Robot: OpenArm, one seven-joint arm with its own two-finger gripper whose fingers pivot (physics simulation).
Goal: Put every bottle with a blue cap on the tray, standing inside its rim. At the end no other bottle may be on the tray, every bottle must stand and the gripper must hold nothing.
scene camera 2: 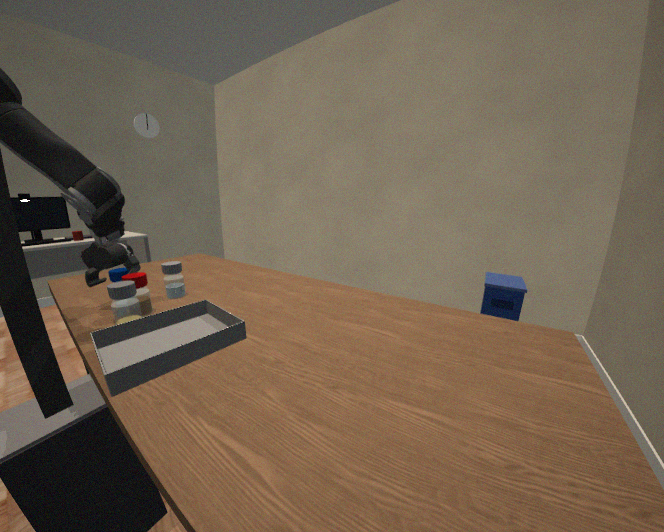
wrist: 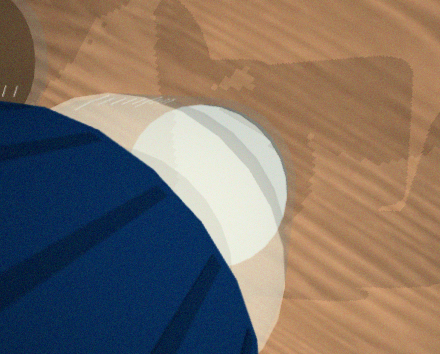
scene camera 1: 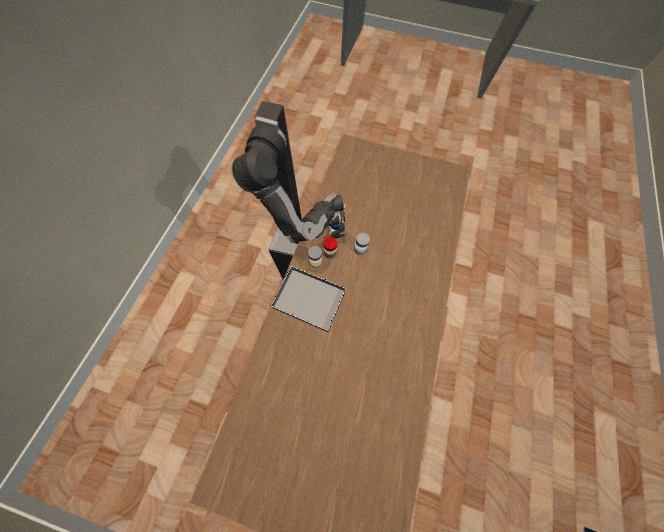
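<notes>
A bottle with a blue cap [scene camera 1: 334, 226] [scene camera 2: 117, 274] [wrist: 100, 225] stands on the table. My gripper [scene camera 1: 338, 227] [scene camera 2: 114, 273] is open, low around the blue cap; the fingers do not show in the wrist view. A red-capped bottle [scene camera 1: 330, 245] [scene camera 2: 135, 279] stands close to it, towards the tray. One grey-capped bottle [scene camera 1: 314, 255] [scene camera 2: 121, 290] with yellowish contents stands beside the red one, near the tray. Another grey-capped bottle [scene camera 1: 361, 242] [scene camera 2: 172, 279] with pale blue contents stands apart. The grey tray [scene camera 1: 309, 299] [scene camera 2: 177, 355] holds no bottle.
The brown table [scene camera 1: 354, 399] [scene camera 2: 387, 399] carries the bottles and tray. The arm's dark post [scene camera 2: 27, 332] stands beside the table edge, close to the tray. A brown rounded shape [wrist: 12, 55] shows at the wrist view's upper left, too partial to identify.
</notes>
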